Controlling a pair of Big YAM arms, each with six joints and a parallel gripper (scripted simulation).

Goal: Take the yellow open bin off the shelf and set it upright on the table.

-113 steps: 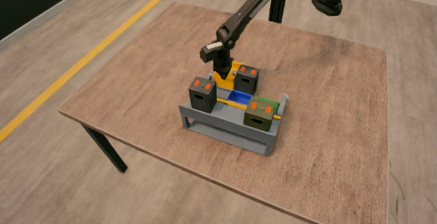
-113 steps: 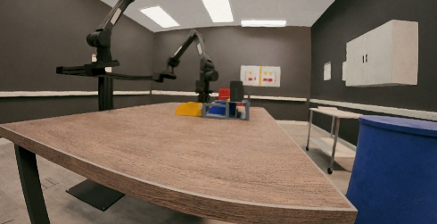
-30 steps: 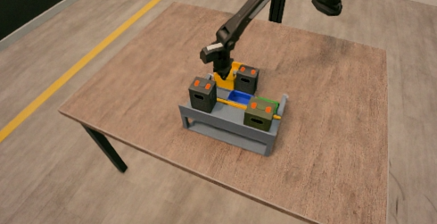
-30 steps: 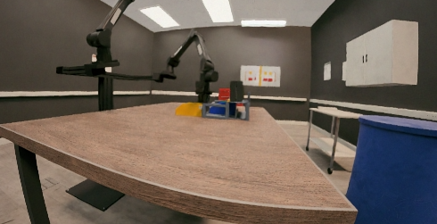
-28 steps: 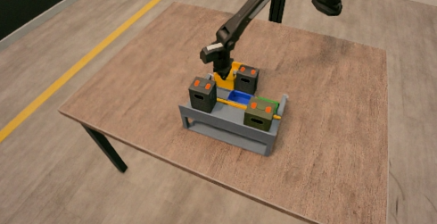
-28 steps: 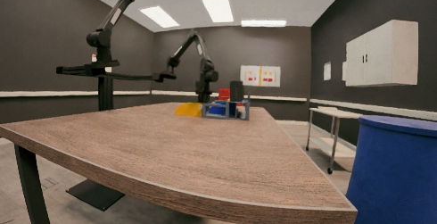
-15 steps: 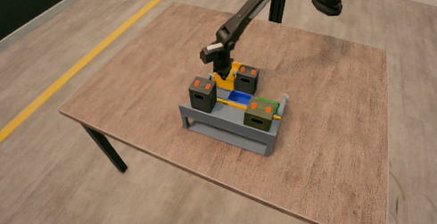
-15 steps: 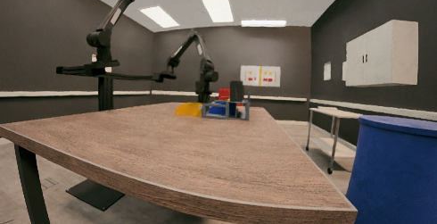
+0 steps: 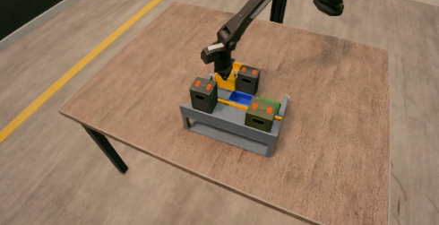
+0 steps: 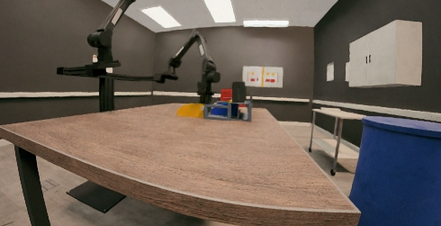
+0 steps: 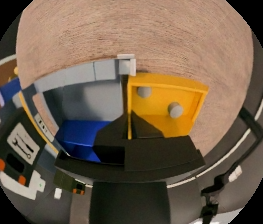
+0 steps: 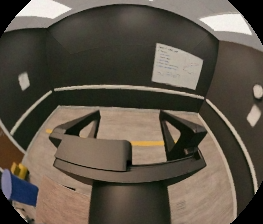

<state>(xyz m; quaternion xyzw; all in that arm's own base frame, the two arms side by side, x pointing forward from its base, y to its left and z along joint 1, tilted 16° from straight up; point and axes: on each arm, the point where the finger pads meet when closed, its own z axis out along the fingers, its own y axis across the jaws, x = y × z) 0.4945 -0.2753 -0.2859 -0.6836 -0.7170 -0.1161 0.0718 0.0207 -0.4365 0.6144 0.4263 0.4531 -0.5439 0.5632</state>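
Now: the yellow open bin 8 cm behind my left hand, 1 cm to the right of it and 3 cm below it. Also, from my left hand: grey shelf: 13 cm ahead, 12 cm to the left; then dark lidded bin: 4 cm behind, 10 cm to the left.
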